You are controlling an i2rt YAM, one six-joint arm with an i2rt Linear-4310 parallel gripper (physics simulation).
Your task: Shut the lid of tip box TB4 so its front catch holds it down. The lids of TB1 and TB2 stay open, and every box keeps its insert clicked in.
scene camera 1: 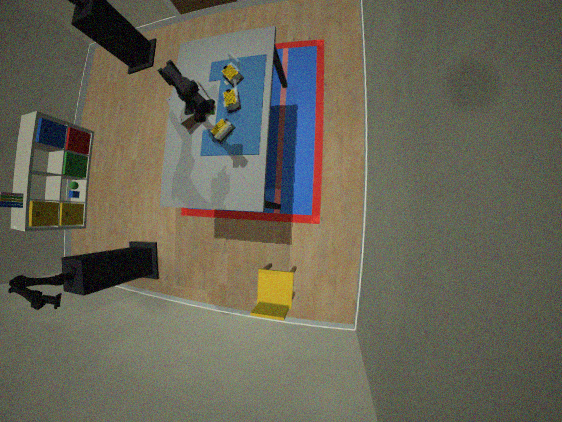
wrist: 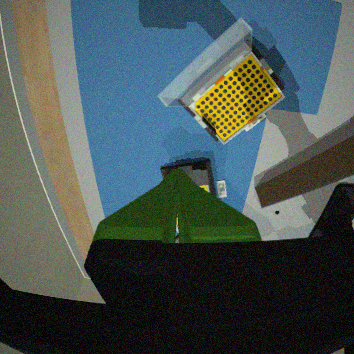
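Seen in the pictures: gripper, fingertip midpoint: (scene camera 1: 214,113) (wrist: 176,177); arm's base at its link origin: (scene camera 1: 190,102) (wrist: 332,220).
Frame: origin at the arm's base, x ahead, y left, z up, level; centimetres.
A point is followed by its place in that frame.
My gripper (scene camera 1: 213,112) @(x 30.2, y -23.2, z 18.3 cm) (wrist: 176,177) @(x 30.2, y -23.2, z 18.3 cm) is shut and empty; its green fingertips hang over the table beside the middle tip box. A tip box with a yellow insert (scene camera 1: 220,129) @(x 23.4, y -23.9, z -2.9 cm) (wrist: 239,98) @(x 22.5, y -23.0, z -2.9 cm) has its clear lid (wrist: 207,62) @(x 27.8, y -28.9, z 6.7 cm) standing open; I cannot read its name. The middle tip box (scene camera 1: 231,99) (wrist: 194,172) @(x 29.4, y -7.2, z -7.1 cm) is mostly hidden behind the fingers in the wrist view; a small label (wrist: 221,189) @(x 23.4, y -1.9, z -8.4 cm), which seems to read TB2, lies beside it. A third tip box (scene camera 1: 231,74) @(x 30.8, y 17.9, z -2.9 cm) is at the top of the scene view. Its name, the catches and which box is TB4 cannot be made out.
The boxes stand on a blue mat (scene camera 1: 250,110) @(x 43.4, y -10.2, z -8.6 cm) (wrist: 125,100) @(x 41.8, y -21.9, z -8.6 cm) on the grey table (scene camera 1: 240,185) @(x 35.7, y -63.0, z -8.9 cm). A brown block (scene camera 1: 189,124) @(x -3.4, y -15.0, z -4.7 cm) (wrist: 307,170) @(x 6.4, y -8.6, z -5.8 cm) lies near the arm. A second arm on a black pedestal (scene camera 1: 107,270), a shelf unit (scene camera 1: 22,165) and a yellow chair (scene camera 1: 275,287) stand away from the table.
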